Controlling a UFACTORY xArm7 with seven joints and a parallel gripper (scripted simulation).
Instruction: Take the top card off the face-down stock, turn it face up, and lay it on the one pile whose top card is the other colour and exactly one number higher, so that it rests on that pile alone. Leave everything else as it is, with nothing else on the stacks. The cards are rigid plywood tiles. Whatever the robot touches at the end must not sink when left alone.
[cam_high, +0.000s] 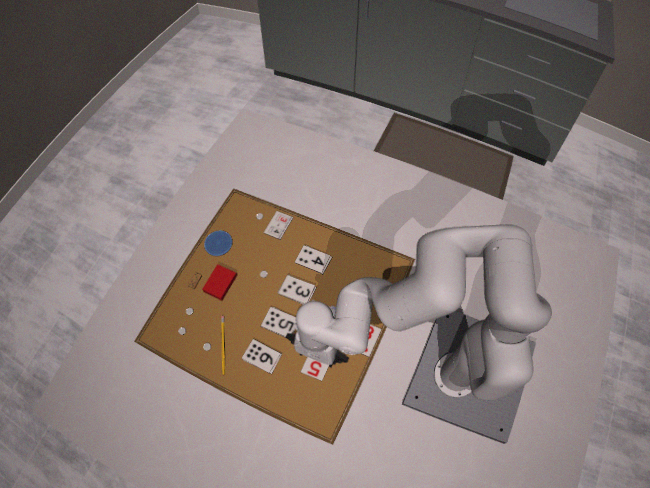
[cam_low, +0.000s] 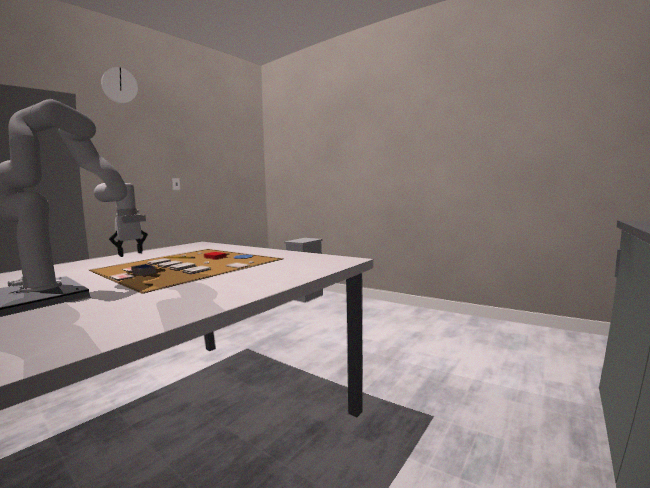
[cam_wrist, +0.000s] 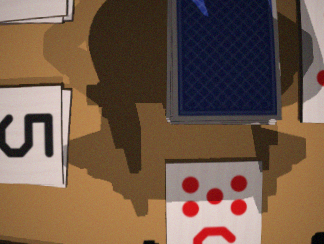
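Right now my hand is 260 mm short of the yellow pencil, 80 mm to the right of it and 70 mm above it. The rest, counted from my hand: red block: 370 mm ahead, 70 mm to the right, 70 mm below; card: 320 mm ahead, 330 mm to the right, 70 mm below; brown mat: 190 mm ahead, 100 mm to the right, 90 mm below.
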